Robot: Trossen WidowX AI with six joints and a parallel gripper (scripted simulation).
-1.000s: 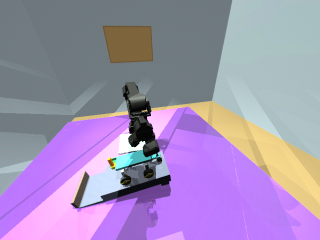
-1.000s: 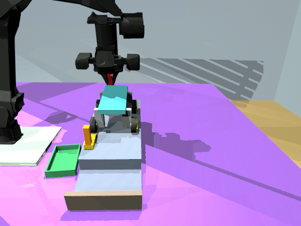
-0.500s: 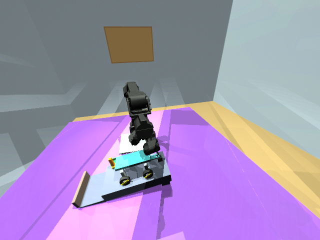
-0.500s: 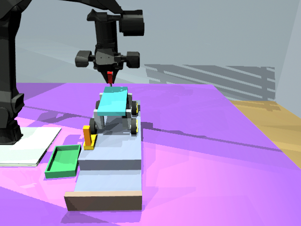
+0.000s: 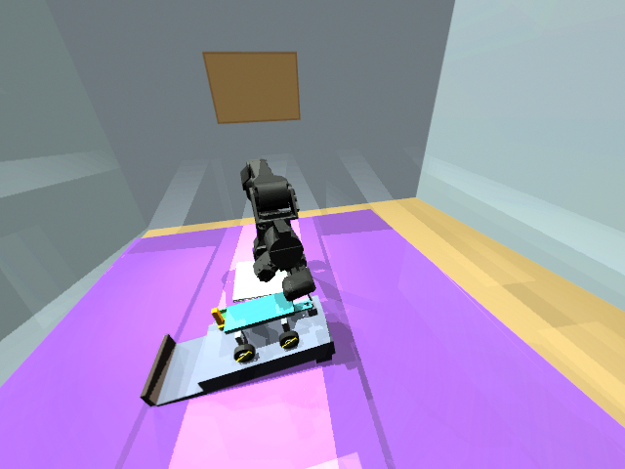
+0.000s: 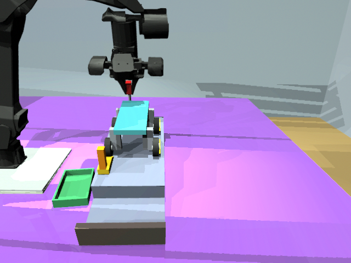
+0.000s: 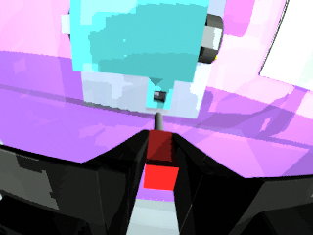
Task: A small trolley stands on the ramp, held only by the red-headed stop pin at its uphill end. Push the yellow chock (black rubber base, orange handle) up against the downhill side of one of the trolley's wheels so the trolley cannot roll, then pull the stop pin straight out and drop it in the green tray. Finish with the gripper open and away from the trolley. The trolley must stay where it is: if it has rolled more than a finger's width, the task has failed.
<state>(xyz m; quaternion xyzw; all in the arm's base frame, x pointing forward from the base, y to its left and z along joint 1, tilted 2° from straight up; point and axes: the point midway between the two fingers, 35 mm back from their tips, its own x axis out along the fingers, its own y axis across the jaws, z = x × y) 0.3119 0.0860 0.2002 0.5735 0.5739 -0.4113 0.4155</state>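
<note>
The yellow chock lies 3 cm behind my gripper tip, 20 cm to the right of it and 9 cm below it. The rest, counted from my gripper tip: grey ramp: 2 cm ahead, 11 cm to the right, 13 cm below; then trolley: 2 cm ahead, 11 cm to the right, 6 cm below; then red-headed stop pin: right at my gripper tip.
</note>
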